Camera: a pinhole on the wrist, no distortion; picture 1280 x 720 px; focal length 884.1 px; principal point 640.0 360.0 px. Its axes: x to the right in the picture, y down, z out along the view. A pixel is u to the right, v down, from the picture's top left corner.
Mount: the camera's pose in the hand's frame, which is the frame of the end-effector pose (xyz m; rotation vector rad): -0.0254 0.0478 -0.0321 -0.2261 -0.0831 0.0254
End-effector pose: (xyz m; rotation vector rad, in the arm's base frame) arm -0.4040 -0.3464 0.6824 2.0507 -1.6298 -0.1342
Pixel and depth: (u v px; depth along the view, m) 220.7 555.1 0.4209
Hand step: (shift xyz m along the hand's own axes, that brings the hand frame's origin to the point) -0.2616 0.2252 0.3399
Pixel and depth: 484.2 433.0 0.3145
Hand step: -0.1078 0.1413 0.2631
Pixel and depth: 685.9 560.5 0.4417
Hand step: -0.0417 0.2446 0.3761
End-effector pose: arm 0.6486 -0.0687 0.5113 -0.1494 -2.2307 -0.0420
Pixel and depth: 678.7 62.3 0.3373
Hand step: -0.0376 0.0128 0.3222
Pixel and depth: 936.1 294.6 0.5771
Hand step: 0.1187 0.1415 0.5533
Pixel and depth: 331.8 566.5 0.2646
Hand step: -0.1408 0.1638 0.2036
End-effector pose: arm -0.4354 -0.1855 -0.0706 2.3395 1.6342 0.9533
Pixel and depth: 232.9 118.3 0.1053
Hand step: -0.0822 0.0415 0.0728
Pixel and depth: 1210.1 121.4 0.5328
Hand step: 0.2738 0.0383 0.5450
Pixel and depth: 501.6 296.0 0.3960
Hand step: -0.1204 0.1060 0.3540
